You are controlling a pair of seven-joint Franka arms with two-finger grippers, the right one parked.
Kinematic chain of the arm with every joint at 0, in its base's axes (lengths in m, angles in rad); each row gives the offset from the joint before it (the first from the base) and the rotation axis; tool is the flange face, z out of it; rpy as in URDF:
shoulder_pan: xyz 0 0 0.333 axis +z
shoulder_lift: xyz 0 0 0 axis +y
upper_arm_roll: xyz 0 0 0.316 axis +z
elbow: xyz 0.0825 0 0 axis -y
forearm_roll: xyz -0.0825 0 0.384 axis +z
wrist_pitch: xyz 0 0 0 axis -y
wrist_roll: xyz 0.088 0 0 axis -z
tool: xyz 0 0 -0.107 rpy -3.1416 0 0
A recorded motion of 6 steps. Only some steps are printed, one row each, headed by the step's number.
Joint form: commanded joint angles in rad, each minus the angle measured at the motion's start. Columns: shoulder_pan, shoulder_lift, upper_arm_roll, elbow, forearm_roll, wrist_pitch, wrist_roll.
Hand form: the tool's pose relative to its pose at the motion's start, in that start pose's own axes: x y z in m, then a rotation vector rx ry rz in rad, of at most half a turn. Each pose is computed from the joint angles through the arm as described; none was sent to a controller.
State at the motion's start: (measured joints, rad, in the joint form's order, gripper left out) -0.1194 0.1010 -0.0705 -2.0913 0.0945 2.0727 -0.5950
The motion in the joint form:
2: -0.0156 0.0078 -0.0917 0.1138 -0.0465 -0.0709 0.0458
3: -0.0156 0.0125 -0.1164 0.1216 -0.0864 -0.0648 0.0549
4: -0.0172 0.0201 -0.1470 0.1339 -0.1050 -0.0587 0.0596
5: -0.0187 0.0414 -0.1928 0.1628 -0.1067 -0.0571 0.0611
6: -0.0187 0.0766 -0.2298 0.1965 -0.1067 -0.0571 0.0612
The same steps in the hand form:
2: -0.0192 0.0564 -0.0477 -0.0540 0.0145 0.1252
3: -0.0270 0.0705 -0.0506 -0.0906 0.0016 0.1427
4: -0.0362 0.0874 -0.0545 -0.1130 0.0005 0.1716
5: -0.0476 0.1118 -0.0590 -0.1264 0.0050 0.2191
6: -0.0539 0.1332 -0.0578 -0.1369 -0.0013 0.2554

